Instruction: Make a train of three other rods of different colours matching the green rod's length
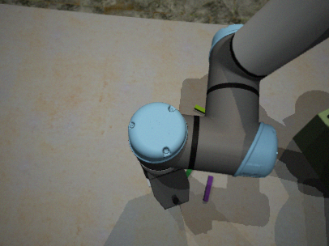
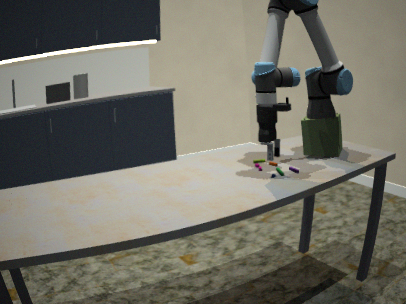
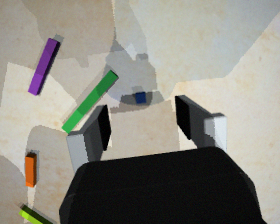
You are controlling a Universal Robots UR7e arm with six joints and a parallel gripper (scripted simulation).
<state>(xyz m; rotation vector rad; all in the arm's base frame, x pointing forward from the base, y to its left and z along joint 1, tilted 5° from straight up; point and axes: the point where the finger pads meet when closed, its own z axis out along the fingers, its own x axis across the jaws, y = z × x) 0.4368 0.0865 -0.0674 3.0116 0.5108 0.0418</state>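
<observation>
Now: hand 8 cm above the blue rod. The rest, counted from my hand: purple rod 10 cm behind, 8 cm below, 1 cm to the left; then orange rod 11 cm to the right, 11 cm behind, 8 cm below; then green rod 8 cm below, 5 cm behind, 1 cm to the right.
</observation>
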